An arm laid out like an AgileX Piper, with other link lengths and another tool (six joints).
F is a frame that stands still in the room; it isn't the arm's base.
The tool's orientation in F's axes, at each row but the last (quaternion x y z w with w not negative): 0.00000, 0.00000, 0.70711, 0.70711; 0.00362, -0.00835, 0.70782, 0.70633; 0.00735, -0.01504, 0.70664, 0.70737; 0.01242, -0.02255, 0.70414, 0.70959; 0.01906, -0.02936, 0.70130, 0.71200
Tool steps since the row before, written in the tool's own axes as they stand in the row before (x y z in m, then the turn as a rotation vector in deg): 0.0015, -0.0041, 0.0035, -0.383, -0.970, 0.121; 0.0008, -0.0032, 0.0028, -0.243, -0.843, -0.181; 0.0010, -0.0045, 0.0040, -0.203, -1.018, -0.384; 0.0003, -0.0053, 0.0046, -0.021, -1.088, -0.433; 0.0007, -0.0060, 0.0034, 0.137, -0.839, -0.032
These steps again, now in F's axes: 0.0041, 0.0015, 0.0035, 0.970, -0.383, 0.121; 0.0032, 0.0008, 0.0028, 0.845, -0.238, -0.179; 0.0045, 0.0009, 0.0041, 1.022, -0.192, -0.379; 0.0052, 0.0000, 0.0047, 1.094, -0.008, -0.418; 0.0060, 0.0004, 0.0035, 0.841, 0.126, -0.011
